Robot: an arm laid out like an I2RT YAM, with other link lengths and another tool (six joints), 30 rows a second.
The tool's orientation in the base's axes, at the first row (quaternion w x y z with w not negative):
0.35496 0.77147 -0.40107 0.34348
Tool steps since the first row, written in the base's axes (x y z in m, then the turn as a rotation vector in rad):
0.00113 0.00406 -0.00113 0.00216 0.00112 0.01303
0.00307 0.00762 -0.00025 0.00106 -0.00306 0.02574
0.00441 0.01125 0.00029 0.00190 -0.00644 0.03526
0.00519 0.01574 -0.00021 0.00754 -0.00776 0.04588
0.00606 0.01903 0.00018 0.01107 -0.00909 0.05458
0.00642 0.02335 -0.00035 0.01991 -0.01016 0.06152
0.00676 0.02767 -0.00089 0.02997 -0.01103 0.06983
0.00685 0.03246 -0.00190 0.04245 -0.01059 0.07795
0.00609 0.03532 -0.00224 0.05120 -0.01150 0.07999
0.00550 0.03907 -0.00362 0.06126 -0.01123 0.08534
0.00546 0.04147 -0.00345 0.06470 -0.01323 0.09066
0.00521 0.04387 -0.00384 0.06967 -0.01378 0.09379
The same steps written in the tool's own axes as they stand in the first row. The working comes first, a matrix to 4 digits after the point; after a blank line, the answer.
The tool's axes in the first row as the columns of a matrix, in the base's axes (used below as rounded here):
0.4423 -0.8627 0.2452
-0.3750 -0.4263 -0.8232
0.8147 0.2722 -0.5120

-0.00194 -0.00301 -0.00249 0.01115 0.00121 -0.00706
-0.00170 -0.00596 -0.00539 0.02259 0.00740 -0.01040
-0.00203 -0.00852 -0.00833 0.03198 0.01070 -0.01229
-0.00378 -0.01124 -0.01158 0.04362 0.00929 -0.01525
-0.00431 -0.01329 -0.01427 0.05277 0.00918 -0.01775
-0.00620 -0.01559 -0.01747 0.06274 0.00390 -0.01825
-0.00811 -0.01787 -0.02066 0.07428 -0.00215 -0.01932
-0.01069 -0.02026 -0.02407 0.08625 -0.01089 -0.02078
-0.01238 -0.02092 -0.02644 0.09213 -0.01749 -0.01893
-0.01517 -0.02239 -0.02896 0.10083 -0.02483 -0.01943
-0.01595 -0.02333 -0.03103 0.10744 -0.02550 -0.01966
-0.01728 -0.02424 -0.03287 0.11239 -0.02870 -0.01959

